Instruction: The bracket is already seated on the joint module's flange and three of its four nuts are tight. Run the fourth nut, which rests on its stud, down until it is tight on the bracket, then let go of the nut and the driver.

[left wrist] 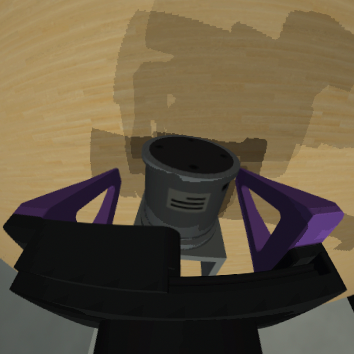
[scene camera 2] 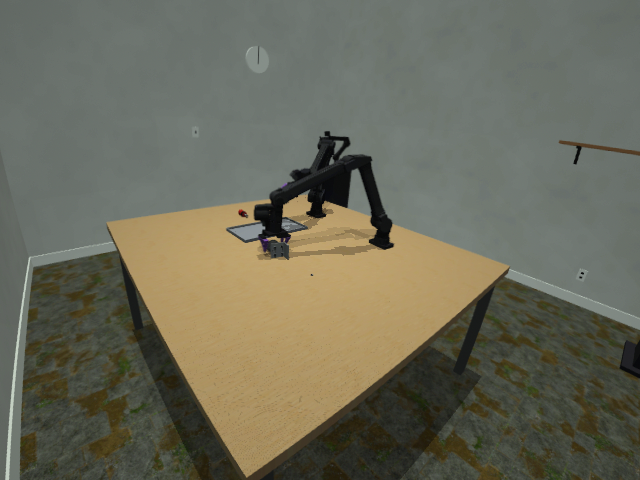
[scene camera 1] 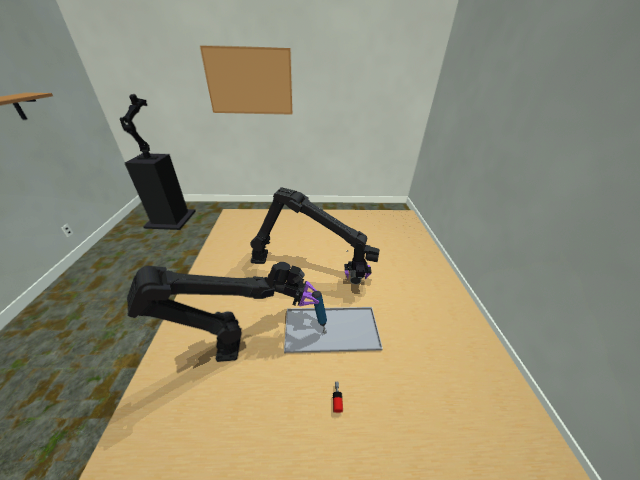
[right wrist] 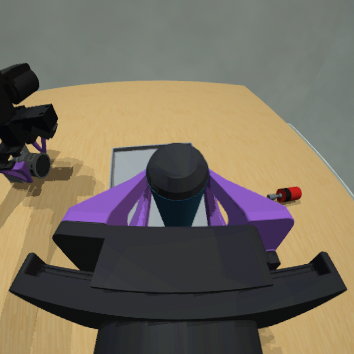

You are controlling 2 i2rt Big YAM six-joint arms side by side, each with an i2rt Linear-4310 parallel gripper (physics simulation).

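Pixels of known places: left gripper, fingertip midpoint: (left wrist: pixel 177 174) (scene camera 2: pixel 273 250) (scene camera 1: pixel 356 278) (right wrist: pixel 37 166); right gripper, fingertip midpoint: (scene camera 1: pixel 319 298) (right wrist: pixel 177 174); left arm's base at its link origin: (scene camera 2: pixel 380 244) (scene camera 1: pixel 259 257); right arm's base at its link origin: (scene camera 2: pixel 316 215) (scene camera 1: pixel 229 347).
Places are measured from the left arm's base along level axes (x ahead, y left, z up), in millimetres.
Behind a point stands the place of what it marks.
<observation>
The grey joint module (scene camera 1: pixel 355 279) {x 565, y -210, z 41 mm} (left wrist: pixel 185 192) {x 571, y -200, z 61 mm} (right wrist: pixel 41 164) {x 565, y -209, z 36 mm} lies on its side on the table, its dark round end toward the tray. The grey bracket (scene camera 2: pixel 279 250) {x 570, y -143, z 33 mm} (left wrist: pixel 216 251) {x 548, y -147, z 65 mm} is on its other end. The fourth nut and its stud cannot be made out. My left gripper (scene camera 1: pixel 357 272) {x 577, y -183, z 19 mm} (left wrist: pixel 177 174) {x 577, y -183, z 19 mm} is open, pointing down, with one purple finger on each side of the module and a gap at least on the left of the left wrist view. My right gripper (scene camera 1: pixel 316 298) {x 369, y -488, z 206 mm} (right wrist: pixel 177 174) {x 369, y -488, z 206 mm} is shut on the blue driver's handle (scene camera 1: pixel 321 311) {x 377, y -513, z 156 mm} (right wrist: pixel 175 210) {x 340, y -483, z 201 mm}; the driver slants tip-down over the tray.
The shallow grey tray (scene camera 1: pixel 361 330) {x 566, y -498, z 4 mm} (scene camera 2: pixel 248 232) {x 553, y -493, z 4 mm} (right wrist: pixel 125 165) {x 574, y -411, z 4 mm} lies under the driver. A red-handled driver (scene camera 1: pixel 337 401) {x 439, y -806, z 33 mm} (scene camera 2: pixel 241 212) {x 456, y -786, z 28 mm} (right wrist: pixel 290 194) {x 431, y -789, z 32 mm} lies on the table past the tray. A tiny dark piece (scene camera 2: pixel 311 274) {x 552, y 80, z 5 mm} lies on the table off the bracket side of the module.
</observation>
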